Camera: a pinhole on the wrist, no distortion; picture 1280 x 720 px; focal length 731.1 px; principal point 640.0 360.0 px. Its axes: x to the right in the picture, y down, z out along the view. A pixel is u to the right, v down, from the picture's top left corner.
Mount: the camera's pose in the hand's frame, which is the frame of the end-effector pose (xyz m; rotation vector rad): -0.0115 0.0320 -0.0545 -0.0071 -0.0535 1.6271
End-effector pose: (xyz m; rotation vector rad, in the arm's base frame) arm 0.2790 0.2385 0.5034 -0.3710 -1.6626 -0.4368
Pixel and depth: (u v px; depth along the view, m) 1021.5 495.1 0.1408
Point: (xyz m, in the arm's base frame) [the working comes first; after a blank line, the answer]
In the camera's frame: 0.0735 0.0260 0.1408

0.2576 0.3682 0.4541
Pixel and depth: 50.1 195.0 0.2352
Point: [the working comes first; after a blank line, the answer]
In the camera's frame: -0.1898 -0.0531 0.2352

0.0420 0.1831 0.5149
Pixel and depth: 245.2 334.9 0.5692
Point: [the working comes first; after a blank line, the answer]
In the camera's frame: -0.3074 -0.0195 0.5692

-0.3000 0.2301 0.4294
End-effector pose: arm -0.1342 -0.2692 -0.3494 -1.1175 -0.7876 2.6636
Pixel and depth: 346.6 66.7 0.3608
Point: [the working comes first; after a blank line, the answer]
In the camera's frame: -0.1448 -0.1447 0.3608

-0.4475 -0.2556 -0.1888
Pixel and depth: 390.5 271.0 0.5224
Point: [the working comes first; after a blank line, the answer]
In the camera's frame: -0.1783 -0.0636 0.5224

-0.4997 -0.3114 -0.0216
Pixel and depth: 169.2 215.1 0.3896
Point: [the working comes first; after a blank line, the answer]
In the camera's frame: -0.2509 -0.0772 0.3896

-0.4264 -0.1913 -0.0790
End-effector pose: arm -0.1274 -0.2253 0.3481 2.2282 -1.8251 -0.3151
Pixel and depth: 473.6 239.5 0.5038
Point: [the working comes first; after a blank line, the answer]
In the camera's frame: -0.1147 -0.0830 0.5038

-0.1718 -0.2885 -0.1075
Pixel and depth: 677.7 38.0 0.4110
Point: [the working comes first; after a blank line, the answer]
In the camera's frame: 0.0212 -0.1810 0.4110

-0.2601 -0.4030 0.0181
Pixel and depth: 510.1 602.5 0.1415
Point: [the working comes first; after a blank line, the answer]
In the camera's frame: -0.0251 0.0469 0.1415

-0.1662 -0.1686 0.2690
